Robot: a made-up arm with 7 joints. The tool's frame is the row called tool.
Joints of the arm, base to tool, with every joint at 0 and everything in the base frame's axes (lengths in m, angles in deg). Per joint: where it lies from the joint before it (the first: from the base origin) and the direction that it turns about. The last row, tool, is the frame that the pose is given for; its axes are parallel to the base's.
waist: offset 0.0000 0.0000 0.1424 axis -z
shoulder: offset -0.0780 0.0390 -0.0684 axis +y
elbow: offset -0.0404 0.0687 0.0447 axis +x
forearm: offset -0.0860 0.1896 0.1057 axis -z
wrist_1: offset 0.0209 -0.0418 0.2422 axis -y
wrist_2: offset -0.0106 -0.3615 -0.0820 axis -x
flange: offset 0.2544 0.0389 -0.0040 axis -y
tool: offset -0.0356 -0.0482 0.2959
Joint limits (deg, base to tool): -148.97..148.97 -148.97..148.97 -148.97..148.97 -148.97..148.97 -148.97..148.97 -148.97..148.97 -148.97..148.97
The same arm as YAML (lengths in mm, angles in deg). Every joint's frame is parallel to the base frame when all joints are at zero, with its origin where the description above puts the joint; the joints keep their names.
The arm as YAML. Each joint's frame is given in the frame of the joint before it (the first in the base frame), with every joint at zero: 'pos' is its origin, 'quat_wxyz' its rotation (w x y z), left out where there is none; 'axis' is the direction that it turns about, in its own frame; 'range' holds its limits. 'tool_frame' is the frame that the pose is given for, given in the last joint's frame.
length_unit: mm
angle_unit: deg
joints:
  - joint: waist
    pos: [0.0, 0.0, 142.4]
    axis: "-z"
    range: [-148.97, 148.97]
  - joint: shoulder
    pos: [-78.0, 39.0, -68.4]
    axis: "+y"
    range: [-148.97, 148.97]
  - joint: elbow
    pos: [-40.4, 68.7, 44.7]
    axis: "+x"
    range: [-148.97, 148.97]
  - joint: forearm
    pos: [-86.0, 189.6, 105.7]
    axis: "-z"
    range: [-148.97, 148.97]
  - joint: wrist_1
    pos: [20.9, -41.8, 242.2]
    axis: "-y"
    range: [-148.97, 148.97]
  - joint: wrist_2
    pos: [-10.6, -361.5, -82.0]
    axis: "-x"
    range: [-148.97, 148.97]
  - joint: flange
    pos: [254.4, 38.9, -4.0]
    axis: "-y"
    range: [-148.97, 148.97]
tool_frame:
  pos: [-35.6, -48.2, 295.9]

